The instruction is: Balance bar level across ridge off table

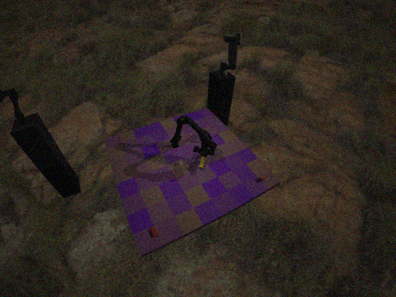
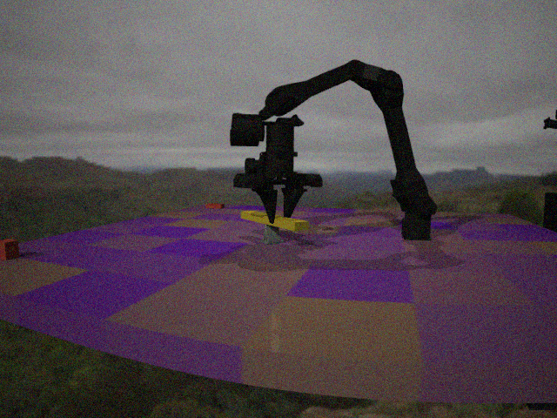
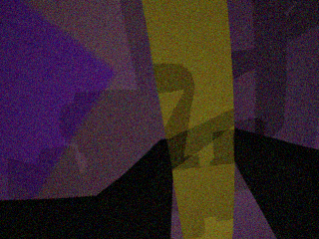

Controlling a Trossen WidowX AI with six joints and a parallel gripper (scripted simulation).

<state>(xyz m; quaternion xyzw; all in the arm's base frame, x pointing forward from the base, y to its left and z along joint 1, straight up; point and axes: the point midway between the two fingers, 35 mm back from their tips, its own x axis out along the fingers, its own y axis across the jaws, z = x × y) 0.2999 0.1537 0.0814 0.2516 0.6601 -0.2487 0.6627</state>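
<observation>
My gripper tip is now 2 cm short of the yellow bar and 2 cm to the left of it.
</observation>
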